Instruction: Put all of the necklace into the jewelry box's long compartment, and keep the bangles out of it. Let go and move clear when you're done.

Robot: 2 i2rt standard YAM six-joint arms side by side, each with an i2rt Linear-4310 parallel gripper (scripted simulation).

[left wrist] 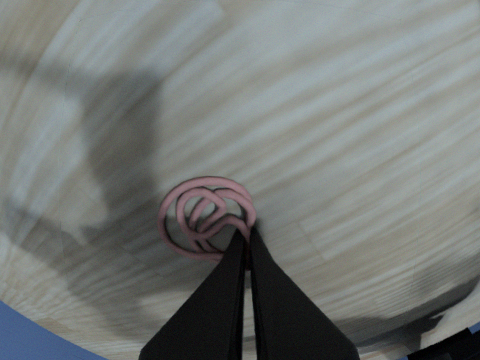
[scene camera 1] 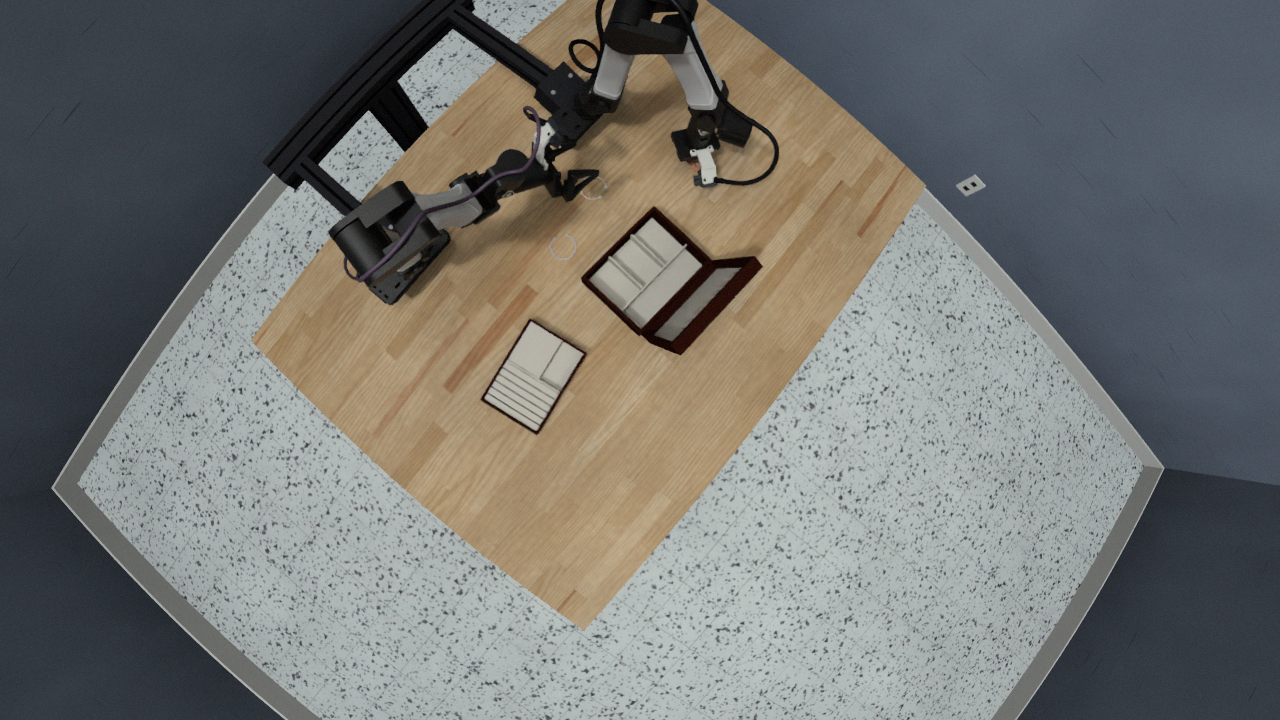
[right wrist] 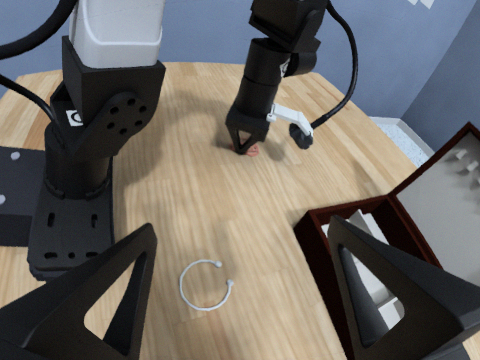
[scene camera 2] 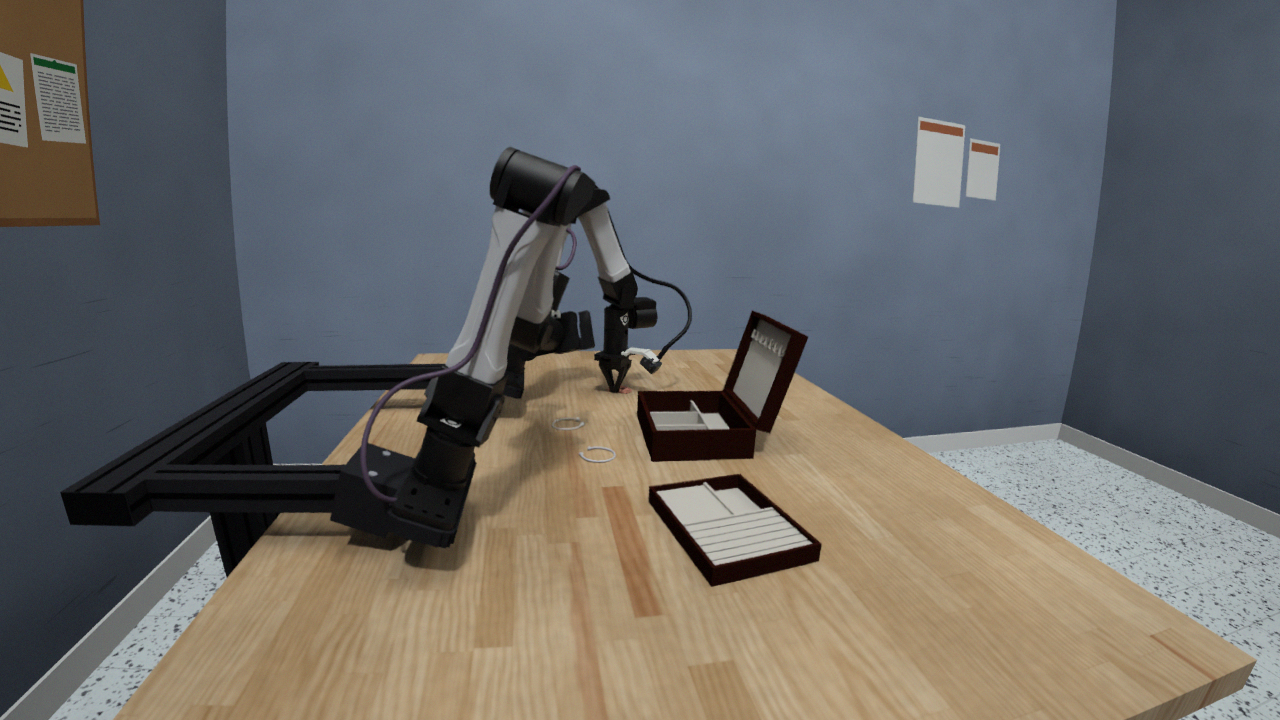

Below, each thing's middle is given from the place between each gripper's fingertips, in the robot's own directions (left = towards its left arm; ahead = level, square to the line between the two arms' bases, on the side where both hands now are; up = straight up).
Scene:
Now: left hand (scene camera 2: 614, 392) 280 mm to the left of the jewelry box (scene camera 1: 620, 273), 170 mm short of it and 100 mm below it. Also, from my left hand: shallow divided tray (scene camera 2: 719, 521) 640 mm to the right, 140 mm ahead.
The jewelry box is 270 mm ahead of my right hand (scene camera 2: 568, 340), 70 mm below it and 30 mm to the right of it. From my right hand the other things lie so: shallow divided tray (380 mm to the right, 240 mm ahead, 170 mm below).

